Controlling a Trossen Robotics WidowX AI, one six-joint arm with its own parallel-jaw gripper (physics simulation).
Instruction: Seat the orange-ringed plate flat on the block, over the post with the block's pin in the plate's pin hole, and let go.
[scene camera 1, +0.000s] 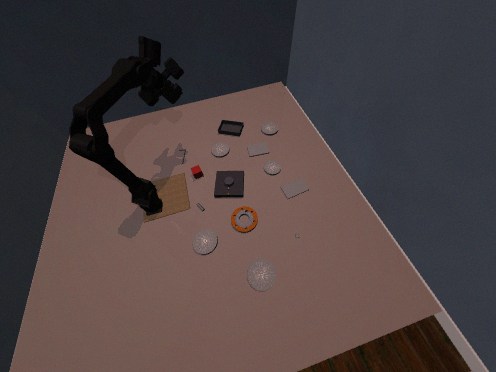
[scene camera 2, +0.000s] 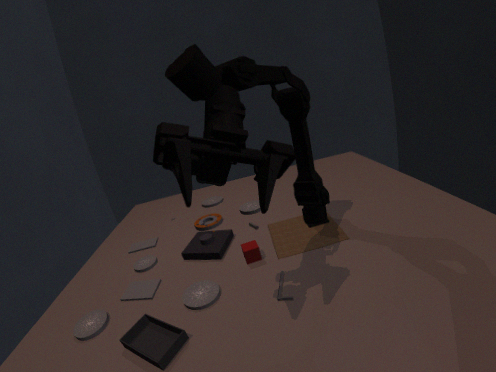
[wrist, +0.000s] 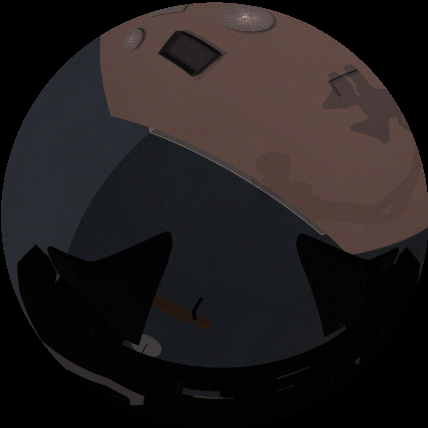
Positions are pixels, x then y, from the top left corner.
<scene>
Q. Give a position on a black tray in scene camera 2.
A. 149, 337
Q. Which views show my gripper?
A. Scene camera 1, scene camera 2 and the wrist view: all of them.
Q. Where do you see a dark block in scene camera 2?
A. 194, 250
</scene>
